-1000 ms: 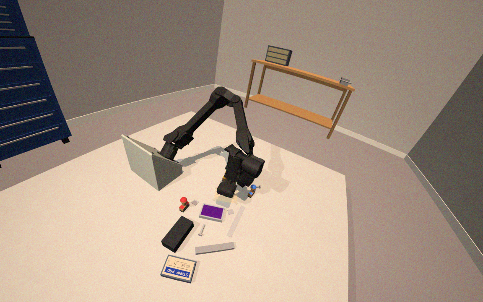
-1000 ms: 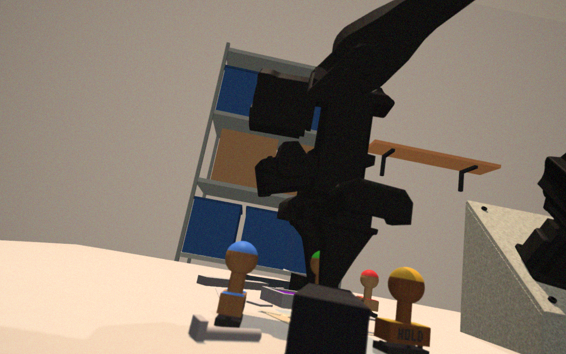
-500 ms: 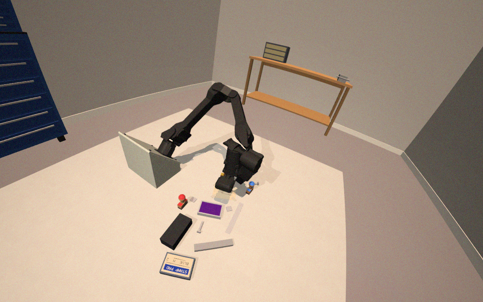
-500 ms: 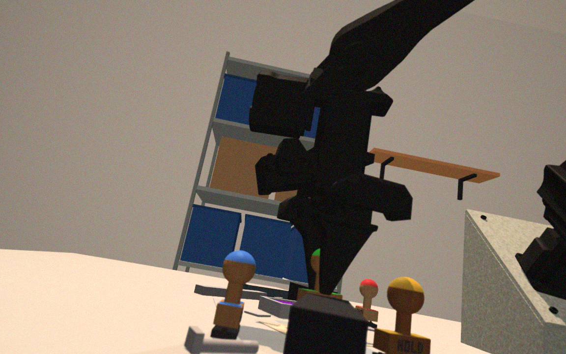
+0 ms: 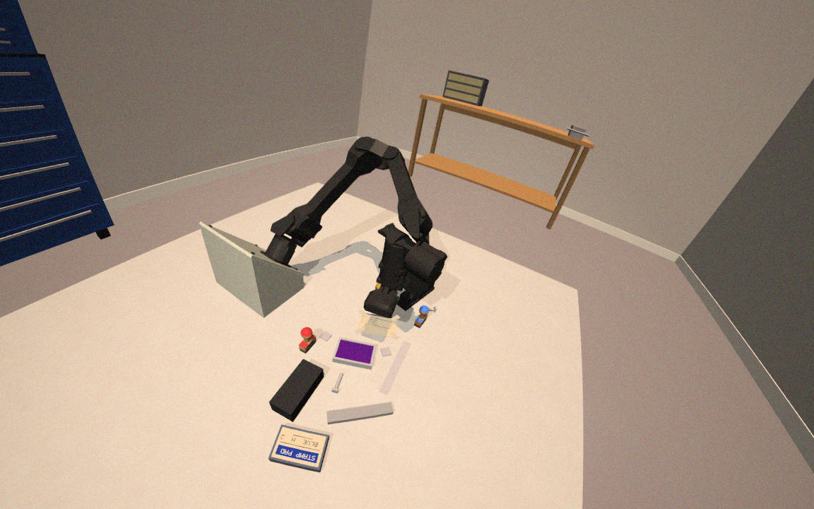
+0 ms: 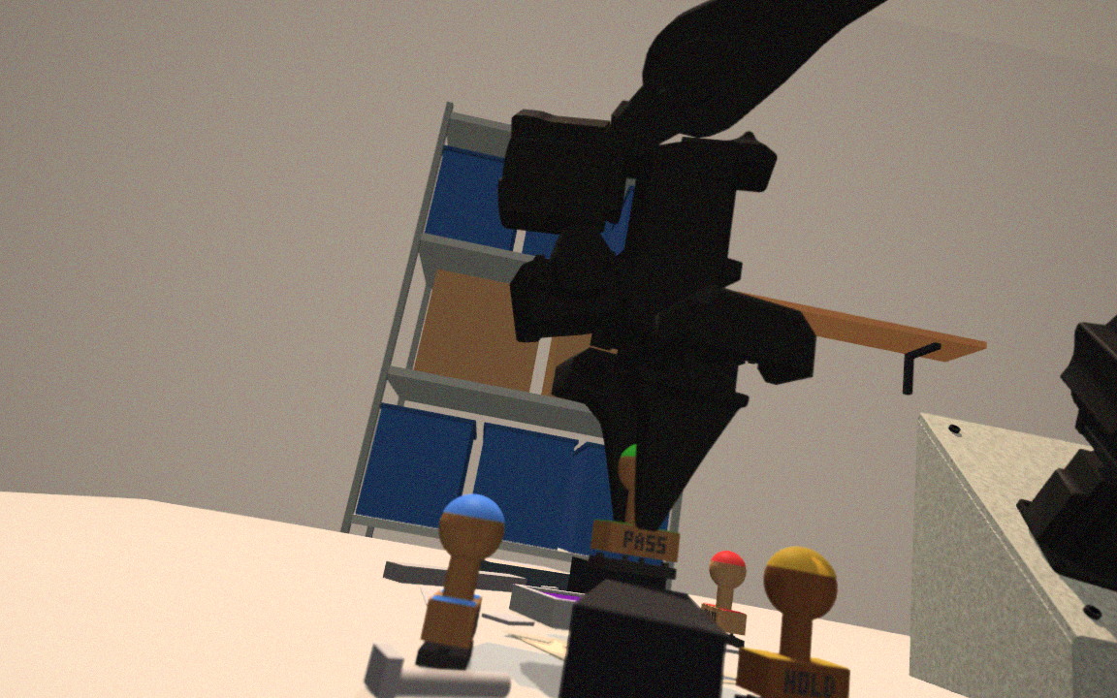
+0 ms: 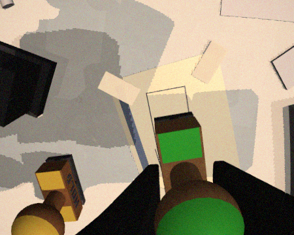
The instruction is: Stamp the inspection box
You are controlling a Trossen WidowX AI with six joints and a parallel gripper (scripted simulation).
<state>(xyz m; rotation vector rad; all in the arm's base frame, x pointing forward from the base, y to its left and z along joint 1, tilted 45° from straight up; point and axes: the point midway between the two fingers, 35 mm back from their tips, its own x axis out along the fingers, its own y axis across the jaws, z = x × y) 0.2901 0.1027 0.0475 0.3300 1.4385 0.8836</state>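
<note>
My gripper tip is 22 cm to the left of the long grey bar, 11 cm short of it and 6 cm above it. Also, from my gripper tip: blue-topped stamp (8 cm to the left, 7 cm ahead, 4 cm below); inspection card (6 cm below, 1 cm to the right, 1 cm behind); yellow HOLD stamp (6 cm to the left, 6 cm behind, 4 cm below).
</note>
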